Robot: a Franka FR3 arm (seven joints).
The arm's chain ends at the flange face. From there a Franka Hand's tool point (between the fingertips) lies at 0.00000 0.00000 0.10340 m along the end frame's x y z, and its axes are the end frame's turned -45 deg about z.
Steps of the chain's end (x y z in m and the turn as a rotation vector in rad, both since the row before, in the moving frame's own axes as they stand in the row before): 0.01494 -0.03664 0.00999 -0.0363 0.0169 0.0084; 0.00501 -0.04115 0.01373 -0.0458 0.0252 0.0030; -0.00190 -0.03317 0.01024 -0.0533 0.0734 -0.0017; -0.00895 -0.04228 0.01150 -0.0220 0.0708 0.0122; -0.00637 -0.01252 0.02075 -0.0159 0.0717 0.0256
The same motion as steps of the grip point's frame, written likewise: 0.03504 -0.01146 0.00991 -0.0376 -0.0137 0.0084; 0.03113 -0.02037 0.01359 -0.0502 -0.0146 0.0030; 0.02359 -0.01555 0.00981 -0.0896 0.0142 -0.0017; 0.02709 -0.02942 0.01122 -0.0656 0.0345 0.0122; 0.00834 -0.00691 0.02047 -0.0619 0.0395 0.0256
